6 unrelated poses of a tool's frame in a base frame.
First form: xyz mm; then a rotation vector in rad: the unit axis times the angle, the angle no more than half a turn.
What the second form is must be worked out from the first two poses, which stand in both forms.
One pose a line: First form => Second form
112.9 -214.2 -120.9 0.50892 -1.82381 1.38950 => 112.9 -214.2 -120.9 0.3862 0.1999 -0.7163 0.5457
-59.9 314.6 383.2 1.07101 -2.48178 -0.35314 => -59.9 314.6 383.2 0.2063 0.3844 -0.8908 -0.1268
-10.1 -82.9 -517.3 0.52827 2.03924 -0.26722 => -10.1 -82.9 -517.3 0.4874 0.2172 0.8386 -0.1099
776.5 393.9 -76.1 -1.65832 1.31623 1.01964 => 776.5 393.9 -76.1 0.3856 -0.6511 0.5168 0.4004
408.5 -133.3 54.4 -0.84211 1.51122 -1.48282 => 408.5 -133.3 54.4 0.4183 -0.3357 0.6024 -0.5911
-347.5 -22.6 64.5 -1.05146 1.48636 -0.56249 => -347.5 -22.6 64.5 0.5794 -0.4497 0.6357 -0.2406
